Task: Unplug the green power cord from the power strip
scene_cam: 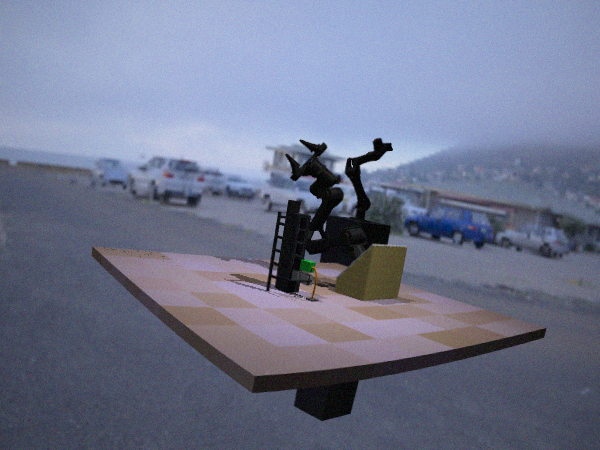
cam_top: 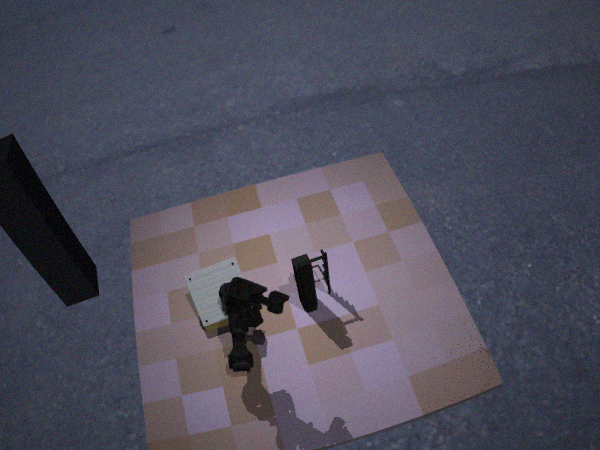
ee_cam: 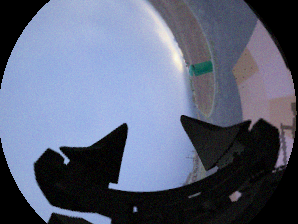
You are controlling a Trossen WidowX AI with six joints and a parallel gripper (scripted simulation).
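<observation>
The green plug is 140 mm ahead of my gripper tip, 310 mm to the left of it and 390 mm below it.
</observation>
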